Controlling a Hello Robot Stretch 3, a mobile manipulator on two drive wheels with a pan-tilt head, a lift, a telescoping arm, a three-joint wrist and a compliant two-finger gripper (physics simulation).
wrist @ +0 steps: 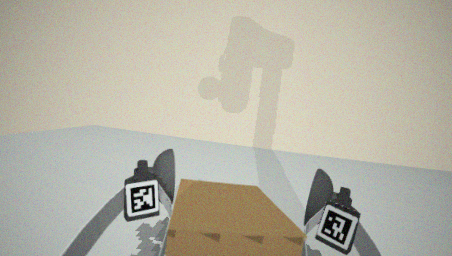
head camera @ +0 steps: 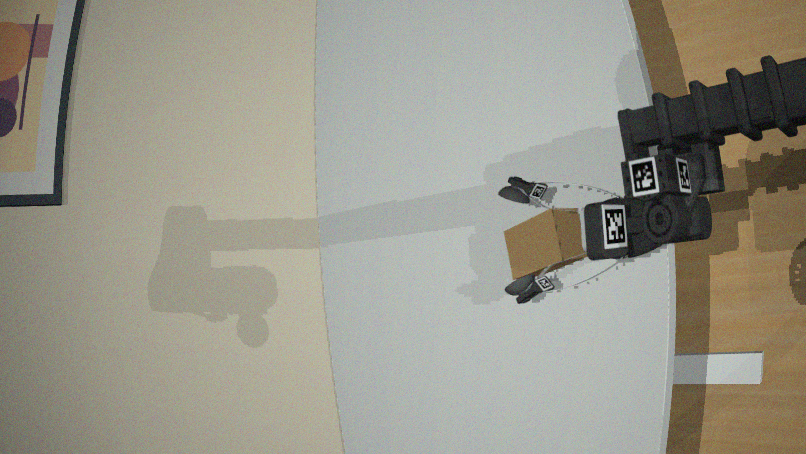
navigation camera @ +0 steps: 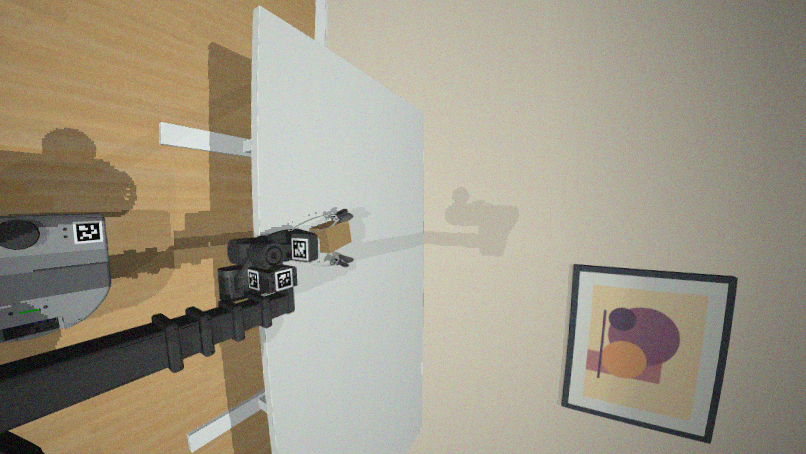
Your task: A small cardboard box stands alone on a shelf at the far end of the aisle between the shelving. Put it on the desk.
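Pixels of known places: gripper, fingertip midpoint: (head camera: pixel 506 241) (navigation camera: pixel 351 237); robot's base, link origin: (navigation camera: pixel 18 233).
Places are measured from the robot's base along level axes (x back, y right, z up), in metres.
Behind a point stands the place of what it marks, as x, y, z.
Observation:
The small brown cardboard box (head camera: pixel 533 248) {0.013, 0.498, 0.775} (navigation camera: pixel 335 239) {0.024, 0.484, 0.776} (wrist: pixel 225 212) is between the two fingers of my gripper (head camera: pixel 516 239) {0.025, 0.540, 0.777} (navigation camera: pixel 343 237) {0.025, 0.540, 0.777} (wrist: pixel 241 179) {0.025, 0.540, 0.777}, which is shut on it. One finger is on each side of the box, and the box looks turned a little against the gripper. Gripper and box are over the white desk (head camera: pixel 451 372) {-0.159, 0.722, 0.721} (navigation camera: pixel 338 140) {-0.236, 0.560, 0.720} (wrist: pixel 60 170), inside its near edge. Their shadow falls on the desk top beside them. How far the underside of the box is from the desk top is hidden.
A beige wall (head camera: pixel 197 112) {0.340, 1.104, 0.993} (navigation camera: pixel 507 140) {-0.306, 1.117, 1.070} (wrist: pixel 125 60) rises behind the desk. A framed picture (head camera: pixel 58 169) {0.223, 1.082, 1.321} (navigation camera: pixel 569 338) {0.428, 1.079, 1.314} hangs on it. The wooden floor (head camera: pixel 744 417) {-0.472, 0.404, 0.000} (navigation camera: pixel 141 73) {-0.540, 0.308, 0.000} and white desk feet (head camera: pixel 733 367) (navigation camera: pixel 186 135) show on the near side.

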